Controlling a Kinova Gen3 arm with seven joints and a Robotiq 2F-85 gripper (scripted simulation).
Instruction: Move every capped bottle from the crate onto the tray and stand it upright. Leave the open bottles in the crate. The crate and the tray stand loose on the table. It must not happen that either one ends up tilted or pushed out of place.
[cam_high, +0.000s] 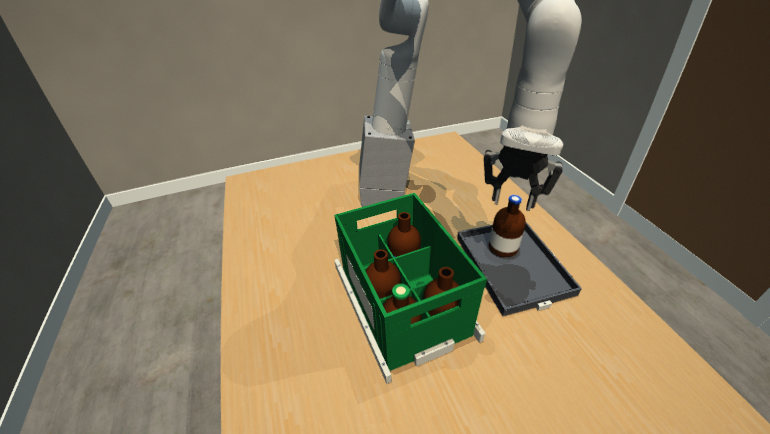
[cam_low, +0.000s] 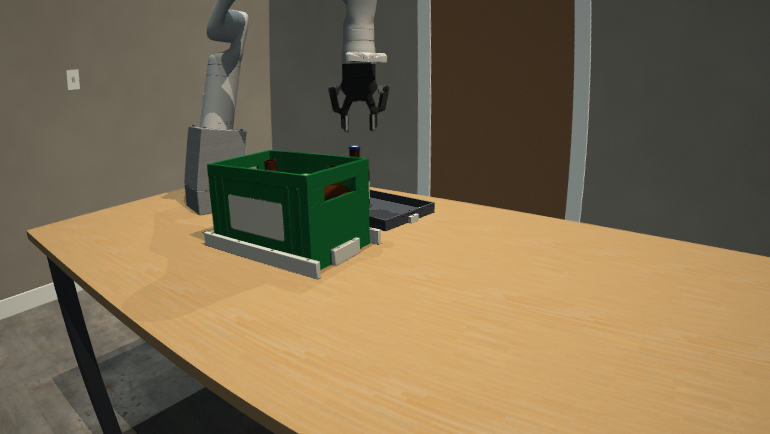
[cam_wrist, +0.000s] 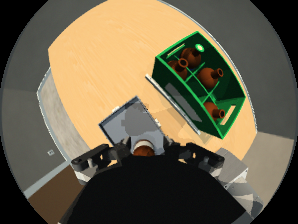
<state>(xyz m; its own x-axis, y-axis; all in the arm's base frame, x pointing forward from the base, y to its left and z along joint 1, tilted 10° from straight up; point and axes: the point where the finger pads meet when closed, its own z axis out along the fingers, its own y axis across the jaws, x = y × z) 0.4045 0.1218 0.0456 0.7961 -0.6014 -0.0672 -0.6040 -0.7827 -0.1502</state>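
My hand is 220 mm to the left of the green crate and 140 mm above it. Also, from my hand: dark tray (20 mm behind, 60 mm to the left, 210 mm below).
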